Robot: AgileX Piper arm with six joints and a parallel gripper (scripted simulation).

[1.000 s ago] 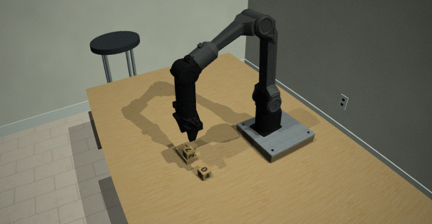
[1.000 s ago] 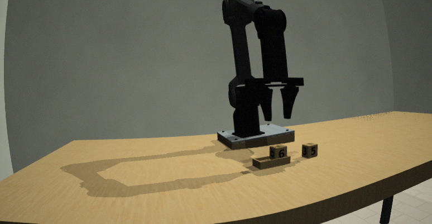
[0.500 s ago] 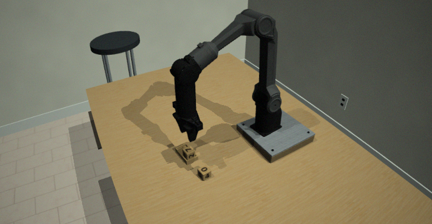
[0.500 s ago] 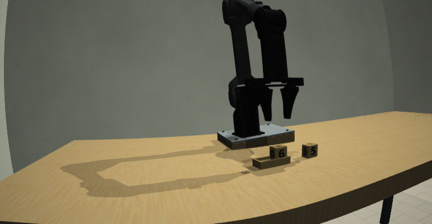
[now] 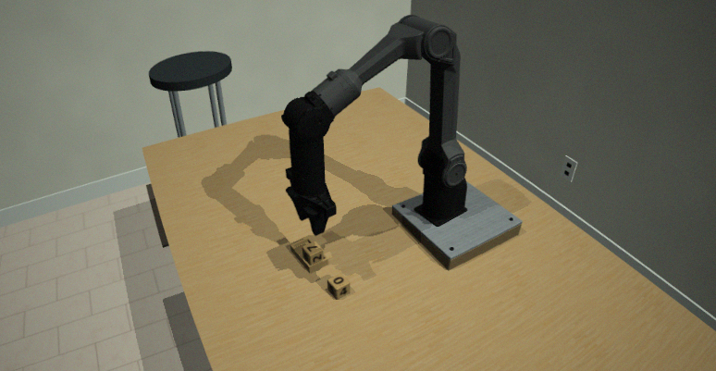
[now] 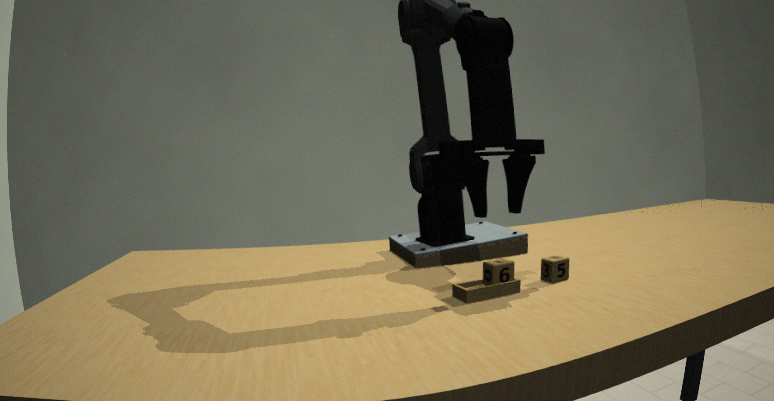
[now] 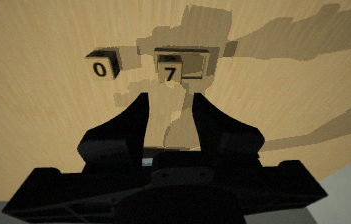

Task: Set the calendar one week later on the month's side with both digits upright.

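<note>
Now: hand 20 mm to the left of the small wooden tray and 100 mm above it.
</note>
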